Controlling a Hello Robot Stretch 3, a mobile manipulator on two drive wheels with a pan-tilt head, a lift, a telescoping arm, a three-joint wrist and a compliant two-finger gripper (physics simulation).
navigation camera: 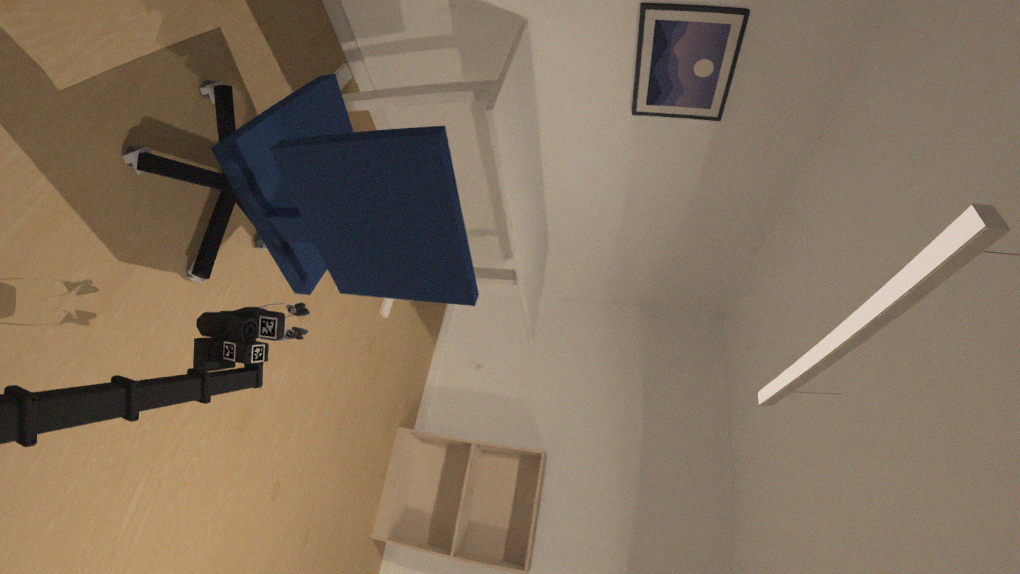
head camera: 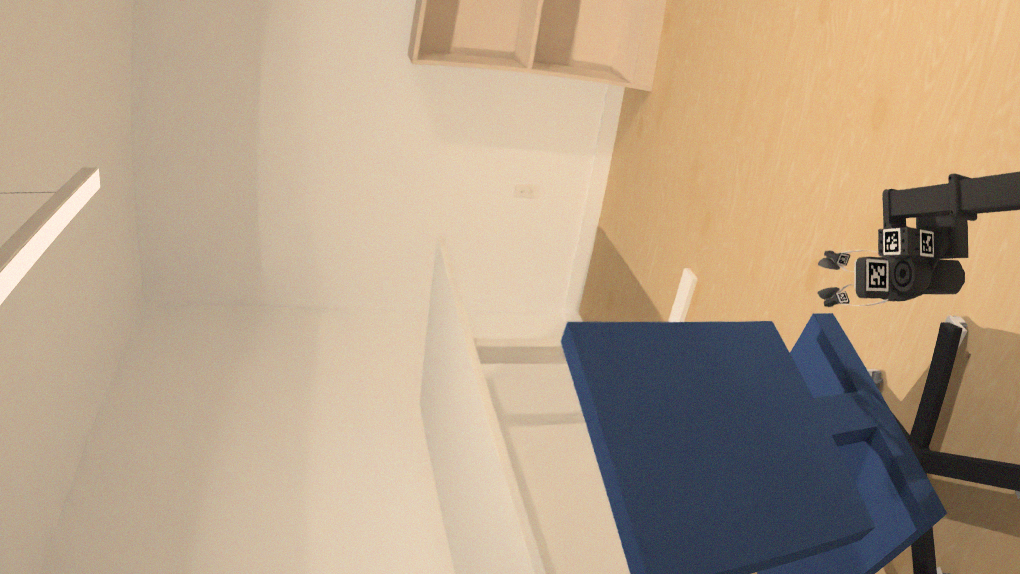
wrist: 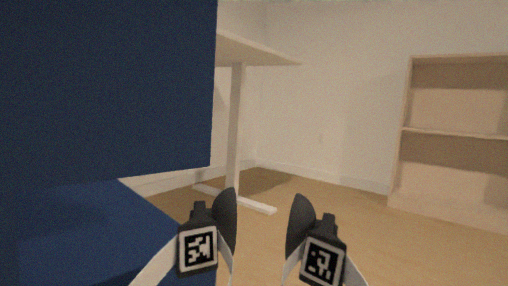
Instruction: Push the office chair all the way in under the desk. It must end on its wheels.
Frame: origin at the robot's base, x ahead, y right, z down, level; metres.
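Where they show: gripper, fingertip midpoint: (navigation camera: 305, 321) (head camera: 821, 278).
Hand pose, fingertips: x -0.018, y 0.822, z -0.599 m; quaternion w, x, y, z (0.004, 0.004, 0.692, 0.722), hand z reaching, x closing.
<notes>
After its pixels a point has its place.
The blue office chair (head camera: 684, 435) {x 0.200, y 0.805, z -0.863 m} (navigation camera: 378, 214) {x 0.230, y 0.770, z -0.807 m} (wrist: 100, 90) stands upright on its black wheeled base, in front of the white desk (head camera: 463, 442) {x 0.444, y 1.849, z -0.950 m} (navigation camera: 526, 185) {x 0.596, y 1.713, z -0.950 m} (wrist: 250, 54). Its backrest covers much of the desk in the head camera view; how far the seat reaches under the desktop is hidden. One desk leg with its foot shows right of the backrest in the wrist view. My gripper (head camera: 829, 278) {x -0.018, y 0.822, z -0.599 m} (navigation camera: 299, 321) {x -0.018, y 0.822, z -0.599 m} (wrist: 263, 212) {x -0.018, y 0.822, z -0.599 m} is open and empty, with its fingers pointing toward the desk side, to the right of the chair near the seat's edge. I cannot tell whether it touches the seat.
A wooden bookshelf (head camera: 645, 42) {x -1.075, y 2.506, z -0.070 m} (navigation camera: 399, 485) {x -1.249, y 2.460, z -0.100 m} (wrist: 450, 133) stands against the wall to the right of the desk. A framed picture (navigation camera: 688, 60) {x 1.193, y 1.609, z -1.650 m} hangs on the wall above the desk. A long lamp (head camera: 53, 221) {x -0.119, y 1.537, z -2.078 m} (navigation camera: 873, 306) {x 0.133, y 1.112, z -2.078 m} hangs overhead. The chair's base legs spread out behind its seat.
</notes>
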